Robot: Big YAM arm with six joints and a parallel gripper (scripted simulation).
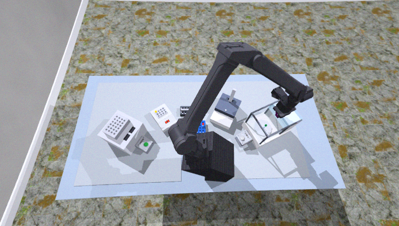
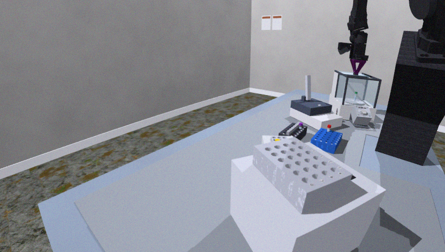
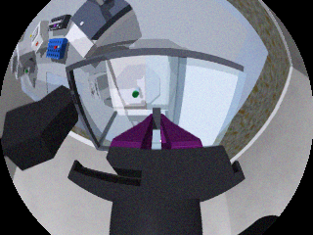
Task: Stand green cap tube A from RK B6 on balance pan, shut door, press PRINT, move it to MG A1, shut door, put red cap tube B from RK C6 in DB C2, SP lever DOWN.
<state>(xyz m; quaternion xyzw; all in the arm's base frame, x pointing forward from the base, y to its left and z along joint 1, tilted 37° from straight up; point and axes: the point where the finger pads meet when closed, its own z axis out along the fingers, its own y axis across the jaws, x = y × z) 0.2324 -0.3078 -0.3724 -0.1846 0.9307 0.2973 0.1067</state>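
The round pan is 14 cm below my hand, 4 cm to the left of it and 2 cm behind it. From my hand the other things lie so: balance door 3 cm to the right, 1 cm below, 1 cm ahead; then white print key 18 cm to the left, 15 cm below, 8 cm behind; then SP lever 22 cm to the left, 18 cm ahead, 8 cm below.
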